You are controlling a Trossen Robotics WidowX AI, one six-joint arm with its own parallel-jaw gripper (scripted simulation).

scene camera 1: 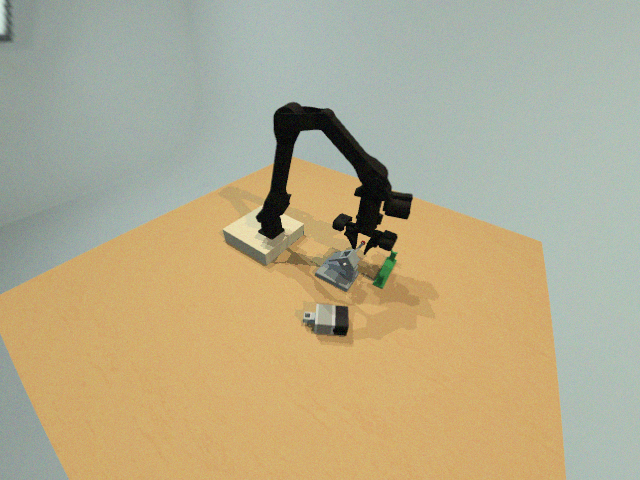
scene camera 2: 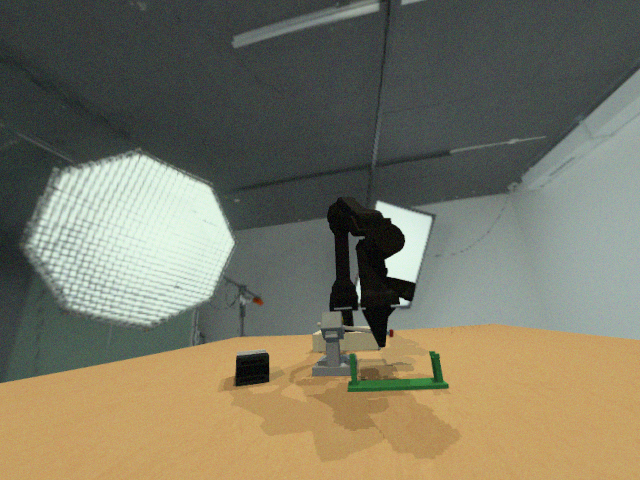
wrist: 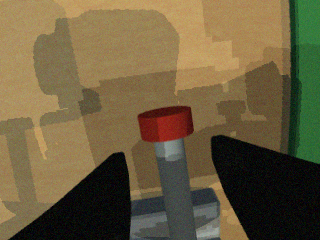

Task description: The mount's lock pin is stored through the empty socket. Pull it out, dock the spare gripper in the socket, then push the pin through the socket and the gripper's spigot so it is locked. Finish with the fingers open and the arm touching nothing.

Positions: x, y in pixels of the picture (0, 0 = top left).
The gripper shows in scene camera 1, in scene camera 2 and in the wrist view (169, 155). A spare gripper shows in scene camera 1 and in scene camera 2; in the wrist view it is out of frame. One and the same spot on the gripper: (scene camera 1: 352, 235) is (scene camera 2: 362, 310). The same spot on the spare gripper: (scene camera 1: 329, 319) is (scene camera 2: 246, 353).
